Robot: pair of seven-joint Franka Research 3 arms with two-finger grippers.
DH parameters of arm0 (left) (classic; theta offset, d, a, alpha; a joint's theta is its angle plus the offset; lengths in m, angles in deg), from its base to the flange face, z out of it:
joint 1: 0 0.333 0 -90
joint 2: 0 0 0 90
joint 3: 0 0.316 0.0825 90
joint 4: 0 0 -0.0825 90
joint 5: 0 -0.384 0 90
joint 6: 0 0 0.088 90
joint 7: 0 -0.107 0 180
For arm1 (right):
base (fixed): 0 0 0 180
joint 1: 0 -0.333 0 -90
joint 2: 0 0 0 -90
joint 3: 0 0.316 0.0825 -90
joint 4: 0 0 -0.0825 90
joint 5: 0 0.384 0 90
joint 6: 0 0 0.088 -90
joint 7: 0 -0.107 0 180
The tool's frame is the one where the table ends.
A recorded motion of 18 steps. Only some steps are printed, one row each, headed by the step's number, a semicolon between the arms.
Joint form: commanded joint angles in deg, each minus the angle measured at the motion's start. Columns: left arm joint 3, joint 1, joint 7, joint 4, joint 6, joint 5, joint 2; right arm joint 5, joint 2, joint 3, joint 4, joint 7, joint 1, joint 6.
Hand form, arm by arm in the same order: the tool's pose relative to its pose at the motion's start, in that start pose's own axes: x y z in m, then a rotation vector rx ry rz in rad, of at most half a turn. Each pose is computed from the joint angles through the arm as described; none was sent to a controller.
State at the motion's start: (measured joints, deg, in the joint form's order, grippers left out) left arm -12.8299 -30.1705 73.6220 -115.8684 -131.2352 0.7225 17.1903; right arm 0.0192 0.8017 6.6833 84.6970 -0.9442 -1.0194 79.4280
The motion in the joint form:
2: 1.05 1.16 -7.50 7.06 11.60 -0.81 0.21; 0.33 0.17 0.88 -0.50 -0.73 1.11 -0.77
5: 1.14 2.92 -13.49 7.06 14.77 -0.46 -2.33; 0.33 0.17 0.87 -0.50 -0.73 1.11 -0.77
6: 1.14 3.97 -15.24 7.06 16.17 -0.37 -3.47; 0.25 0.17 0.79 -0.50 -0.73 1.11 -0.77
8: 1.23 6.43 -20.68 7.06 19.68 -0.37 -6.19; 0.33 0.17 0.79 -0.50 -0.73 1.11 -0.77
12: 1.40 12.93 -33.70 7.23 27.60 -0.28 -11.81; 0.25 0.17 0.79 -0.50 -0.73 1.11 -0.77
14: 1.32 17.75 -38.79 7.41 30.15 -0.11 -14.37; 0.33 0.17 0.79 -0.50 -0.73 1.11 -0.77
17: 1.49 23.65 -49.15 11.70 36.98 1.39 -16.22; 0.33 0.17 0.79 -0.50 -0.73 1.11 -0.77
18: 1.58 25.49 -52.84 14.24 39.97 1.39 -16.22; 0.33 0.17 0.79 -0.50 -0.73 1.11 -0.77
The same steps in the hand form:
2: 0.0254 0.0050 -0.0359 0.0809 -0.0157 0.1014; -0.0029 0.0013 -0.0042 0.0053 -0.0019 0.0157
5: 0.0390 -0.0079 -0.0590 0.0898 -0.0225 0.1724; -0.0029 0.0014 -0.0042 0.0053 -0.0019 0.0158
6: 0.0470 -0.0149 -0.0695 0.0933 -0.0245 0.1846; -0.0029 0.0023 -0.0042 0.0041 -0.0019 0.0175
8: 0.0653 -0.0334 -0.0940 0.1057 -0.0297 0.2365; -0.0029 0.0021 -0.0042 0.0055 -0.0019 0.0172
12: 0.1087 -0.0839 -0.1445 0.1323 -0.0570 0.3476; -0.0029 0.0023 -0.0042 0.0041 -0.0019 0.0175
14: 0.1395 -0.1162 -0.1698 0.1228 -0.0610 0.3535; -0.0029 0.0021 -0.0042 0.0055 -0.0019 0.0172
17: 0.1751 -0.1551 -0.2164 0.0966 -0.0983 0.4253; -0.0029 0.0021 -0.0042 0.0055 -0.0019 0.0172
18: 0.1872 -0.1675 -0.2342 0.0935 -0.1092 0.4577; -0.0029 0.0021 -0.0042 0.0055 -0.0019 0.0172

